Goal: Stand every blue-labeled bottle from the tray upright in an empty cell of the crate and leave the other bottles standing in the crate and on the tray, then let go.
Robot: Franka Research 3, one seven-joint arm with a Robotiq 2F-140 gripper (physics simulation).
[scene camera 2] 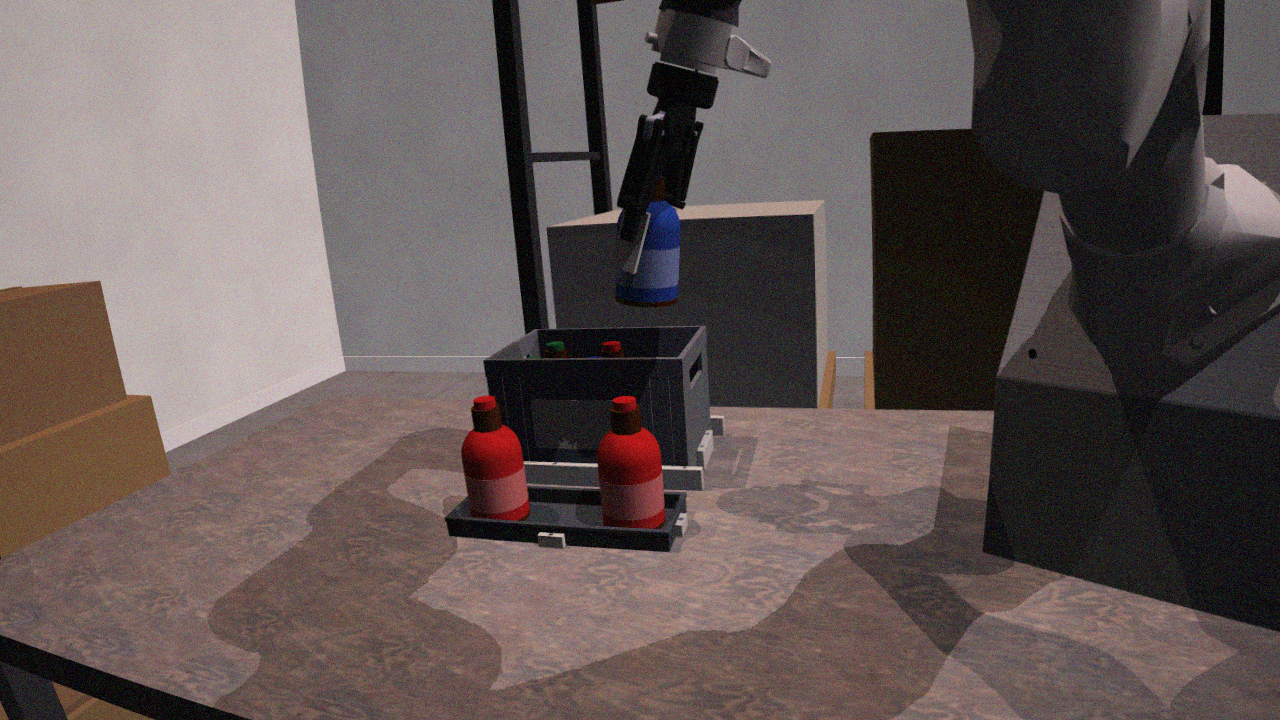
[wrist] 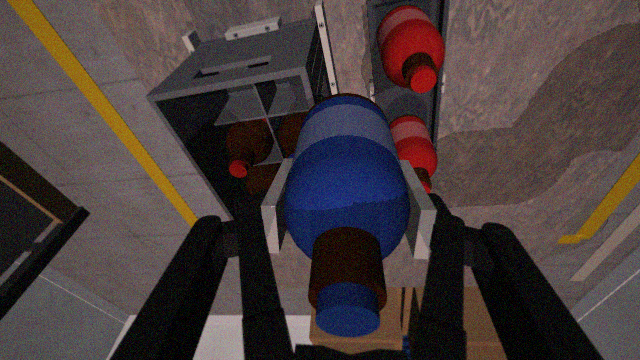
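Note:
My gripper point(scene camera 2: 648, 240) point(wrist: 344, 177) is shut on a blue-labeled bottle point(scene camera 2: 661, 259) point(wrist: 345, 165), holding it about upright above the dark crate point(scene camera 2: 662, 416) point(wrist: 290, 54), clear of its rim. In the crate a red-capped bottle point(scene camera 2: 611, 348) point(wrist: 247, 142) and a green-capped bottle point(scene camera 2: 555, 348) show; other brown bottles are partly hidden. Two cells near the handle wall look empty in the wrist view. One red bottle point(scene camera 2: 631, 465) point(wrist: 410, 42) stands at the tray's right end in the scene view, another red bottle point(scene camera 2: 494, 470) point(wrist: 413, 142) at its left; the tray point(scene camera 2: 563, 514) point(wrist: 397, 100) shows no blue bottle.
White rails point(scene camera 2: 613, 474) point(wrist: 327, 52) edge the crate on the table point(scene camera 2: 554, 617) point(wrist: 500, 85). The robot base stands at the right in the scene view. Brown boxes point(scene camera 2: 58, 367) are at the left, and a large grey box point(scene camera 2: 742, 304) stands behind the table.

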